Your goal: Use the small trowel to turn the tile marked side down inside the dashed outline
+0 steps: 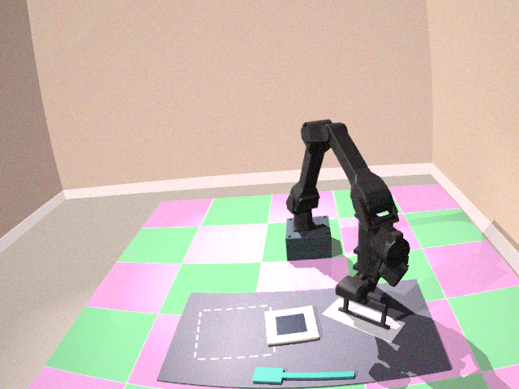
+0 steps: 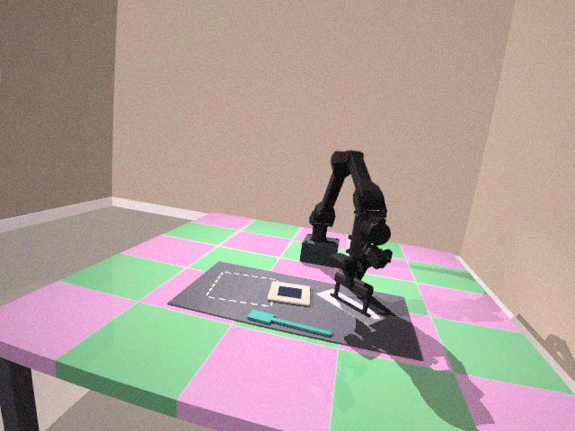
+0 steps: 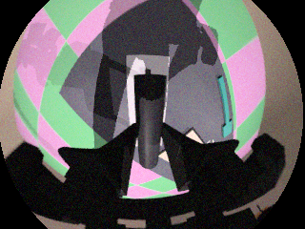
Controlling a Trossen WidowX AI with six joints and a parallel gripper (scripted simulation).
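My gripper tip is 20 mm past the trowel, 20 mm to the left of it and 30 mm above it. Also, from my gripper tip: teal flat tool 160 mm ahead, 170 mm to the right, 60 mm below; then grey mat 30 mm ahead, 150 mm to the right, 80 mm below; then tile 180 mm to the right, 60 mm below.
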